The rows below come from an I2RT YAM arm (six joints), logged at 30 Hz.
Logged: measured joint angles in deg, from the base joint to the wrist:
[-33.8 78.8 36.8 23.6 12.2 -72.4]
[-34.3 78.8 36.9 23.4 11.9 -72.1]
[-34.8 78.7 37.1 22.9 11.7 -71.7]
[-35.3 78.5 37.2 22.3 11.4 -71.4]
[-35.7 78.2 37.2 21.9 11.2 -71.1]
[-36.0 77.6 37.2 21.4 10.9 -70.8]
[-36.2 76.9 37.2 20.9 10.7 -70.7]
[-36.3 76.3 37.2 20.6 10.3 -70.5]
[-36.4 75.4 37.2 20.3 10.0 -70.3]
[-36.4 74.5 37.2 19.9 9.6 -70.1]
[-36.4 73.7 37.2 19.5 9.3 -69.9]
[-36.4 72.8 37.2 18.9 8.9 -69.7]
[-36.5 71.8 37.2 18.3 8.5 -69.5]
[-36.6 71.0 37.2 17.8 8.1 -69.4]
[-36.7 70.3 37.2 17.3 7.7 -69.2]
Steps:
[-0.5 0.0 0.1 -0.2 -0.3 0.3]
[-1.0 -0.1 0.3 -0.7 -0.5 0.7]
[-1.5 -0.3 0.4 -1.3 -0.8 1.0]
[-1.9 -0.6 0.4 -1.7 -1.0 1.3]
[-2.2 -1.2 0.4 -2.2 -1.3 1.6]
[-2.4 -1.9 0.4 -2.7 -1.5 1.7]
[-2.5 -2.5 0.4 -3.0 -1.9 1.9]
[-2.6 -3.4 0.4 -3.3 -2.2 2.1]
[-2.6 -4.3 0.4 -3.7 -2.6 2.3]
[-2.6 -5.1 0.4 -4.1 -2.9 2.5]
[-2.6 -6.0 0.4 -4.7 -3.3 2.7]
[-2.7 -7.0 0.4 -5.3 -3.7 2.9]
[-2.8 -7.8 0.4 -5.8 -4.1 3.0]
[-2.9 -8.5 0.4 -6.3 -4.5 3.2]

